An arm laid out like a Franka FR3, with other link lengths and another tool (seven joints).
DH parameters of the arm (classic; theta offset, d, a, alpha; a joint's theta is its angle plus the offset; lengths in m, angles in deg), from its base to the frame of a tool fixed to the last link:
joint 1: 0 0.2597 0 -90
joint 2: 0 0 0 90
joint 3: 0 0.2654 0.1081 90
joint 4: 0 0 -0.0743 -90
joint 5: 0 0.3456 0 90
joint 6: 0 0 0.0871 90
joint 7: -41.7 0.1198 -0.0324 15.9
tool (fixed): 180 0.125 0 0
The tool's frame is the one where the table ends.
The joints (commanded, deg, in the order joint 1, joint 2, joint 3, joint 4, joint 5, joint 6, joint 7), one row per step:
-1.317, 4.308, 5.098, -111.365, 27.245, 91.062, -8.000
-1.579, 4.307, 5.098, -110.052, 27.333, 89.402, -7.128
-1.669, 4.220, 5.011, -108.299, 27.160, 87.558, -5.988
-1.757, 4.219, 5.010, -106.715, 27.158, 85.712, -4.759
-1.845, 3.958, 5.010, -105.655, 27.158, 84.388, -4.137
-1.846, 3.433, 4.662, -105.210, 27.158, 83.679, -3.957
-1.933, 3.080, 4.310, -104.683, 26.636, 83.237, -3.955
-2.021, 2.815, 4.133, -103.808, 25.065, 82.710, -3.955
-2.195, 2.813, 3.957, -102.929, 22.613, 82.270, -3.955
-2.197, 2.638, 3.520, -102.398, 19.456, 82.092, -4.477
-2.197, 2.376, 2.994, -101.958, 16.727, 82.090, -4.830
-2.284, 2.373, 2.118, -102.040, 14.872, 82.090, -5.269
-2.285, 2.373, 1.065, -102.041, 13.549, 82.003, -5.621
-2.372, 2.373, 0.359, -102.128, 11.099, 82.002, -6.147
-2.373, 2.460, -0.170, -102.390, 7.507, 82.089, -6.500
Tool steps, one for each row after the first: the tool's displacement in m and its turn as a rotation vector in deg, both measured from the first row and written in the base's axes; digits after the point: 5 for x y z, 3 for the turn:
0.00061, -0.00043, 0.00913, 0.041, 0.565, -0.310
0.00209, -0.00103, 0.02098, -0.245, 0.870, -0.559
0.00230, -0.00047, 0.03172, -0.442, 1.478, -0.849
0.00196, -0.00052, 0.04080, -0.505, 1.615, -0.866
0.00178, -0.00288, 0.04766, -0.518, 1.360, -1.053
0.00293, -0.00796, 0.05239, -0.971, 0.851, -1.148
0.00433, -0.01580, 0.05657, -2.402, 0.110, -0.748
0.00604, -0.02779, 0.05751, -4.695, -0.474, -0.259
0.00725, -0.04385, 0.05683, -7.531, -1.322, 0.625
0.00904, -0.05894, 0.05740, -10.061, -2.195, 1.072
0.00933, -0.07391, 0.05476, -11.734, -2.219, 0.989
0.00953, -0.08734, 0.05338, -12.930, -2.155, 0.628
0.00884, -0.10370, 0.05068, -15.127, -2.139, 0.967
0.00705, -0.12285, 0.04622, -18.465, -1.865, 1.761

